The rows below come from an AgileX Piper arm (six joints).
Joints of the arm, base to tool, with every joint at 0 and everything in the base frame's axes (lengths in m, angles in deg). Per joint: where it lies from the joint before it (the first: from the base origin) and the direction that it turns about. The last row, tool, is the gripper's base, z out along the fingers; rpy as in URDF.
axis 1: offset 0.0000 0.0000 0.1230 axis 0 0 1
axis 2: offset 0.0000 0.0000 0.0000 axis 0 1 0
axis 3: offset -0.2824 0.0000 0.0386 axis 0 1 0
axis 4: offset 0.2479 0.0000 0.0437 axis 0.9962 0 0.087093
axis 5: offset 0.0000 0.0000 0.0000 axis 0 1 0
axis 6: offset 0.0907 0.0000 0.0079 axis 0.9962 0 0.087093
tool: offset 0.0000 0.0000 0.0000 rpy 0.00 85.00 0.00
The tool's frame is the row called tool.
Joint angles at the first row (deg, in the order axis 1, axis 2, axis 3, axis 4, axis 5, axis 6):
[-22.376, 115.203, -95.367, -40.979, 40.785, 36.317]
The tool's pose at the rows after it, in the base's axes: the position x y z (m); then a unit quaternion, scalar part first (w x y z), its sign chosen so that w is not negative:
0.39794, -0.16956, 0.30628, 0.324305, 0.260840, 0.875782, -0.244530
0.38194, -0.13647, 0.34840, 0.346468, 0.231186, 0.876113, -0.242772
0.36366, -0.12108, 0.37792, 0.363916, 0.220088, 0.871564, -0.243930
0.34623, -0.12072, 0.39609, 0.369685, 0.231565, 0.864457, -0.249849
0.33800, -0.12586, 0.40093, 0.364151, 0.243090, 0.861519, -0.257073
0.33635, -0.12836, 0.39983, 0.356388, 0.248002, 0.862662, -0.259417
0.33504, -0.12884, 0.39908, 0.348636, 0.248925, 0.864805, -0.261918
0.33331, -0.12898, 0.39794, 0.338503, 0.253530, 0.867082, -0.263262
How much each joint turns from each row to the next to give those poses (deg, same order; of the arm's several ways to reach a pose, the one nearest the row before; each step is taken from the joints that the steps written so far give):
[4.538, -7.084, -0.001, 4.311, 5.807, -3.888]
[3.974, -6.267, 0.001, 0.949, 3.827, -3.091]
[1.747, -4.644, 0.001, 0.346, 2.481, -1.786]
[-0.310, -3.073, -0.001, -0.128, 2.220, -0.316]
[-0.932, -0.929, 0.000, -0.246, 1.371, -0.116]
[-0.398, 0.056, 0.002, 0.063, 0.800, -0.121]
[-0.054, 0.000, -0.002, 0.002, 0.892, -0.337]
[0.001, 0.001, -0.001, 0.064, 1.310, 0.001]

